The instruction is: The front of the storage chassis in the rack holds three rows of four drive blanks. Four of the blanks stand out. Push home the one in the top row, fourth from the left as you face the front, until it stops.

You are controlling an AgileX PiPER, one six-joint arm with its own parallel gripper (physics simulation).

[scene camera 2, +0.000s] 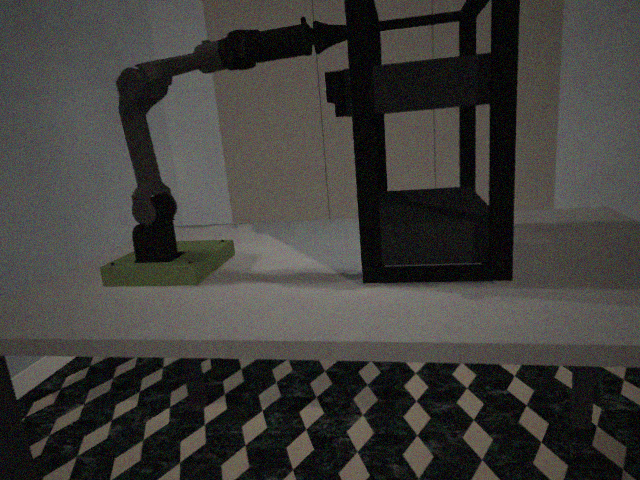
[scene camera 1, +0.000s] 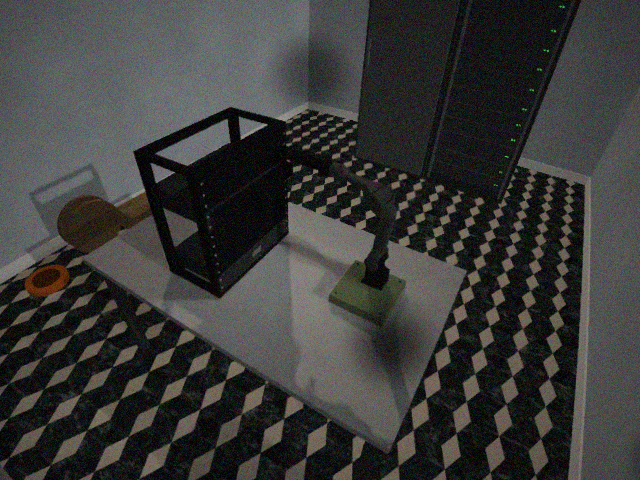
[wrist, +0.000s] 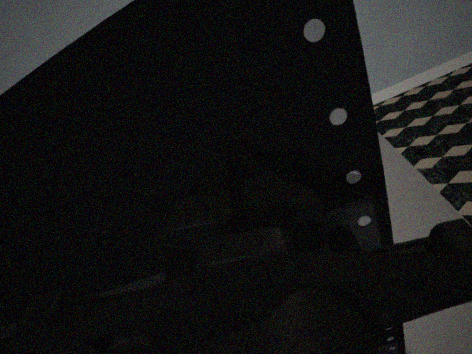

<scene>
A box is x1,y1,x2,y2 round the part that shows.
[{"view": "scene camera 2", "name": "my gripper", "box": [280,17,346,57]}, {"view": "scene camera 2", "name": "black rack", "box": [325,0,519,286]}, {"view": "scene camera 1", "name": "black rack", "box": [133,107,292,298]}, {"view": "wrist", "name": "my gripper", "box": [4,139,471,353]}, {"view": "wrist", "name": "black rack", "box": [0,0,405,353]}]
</scene>
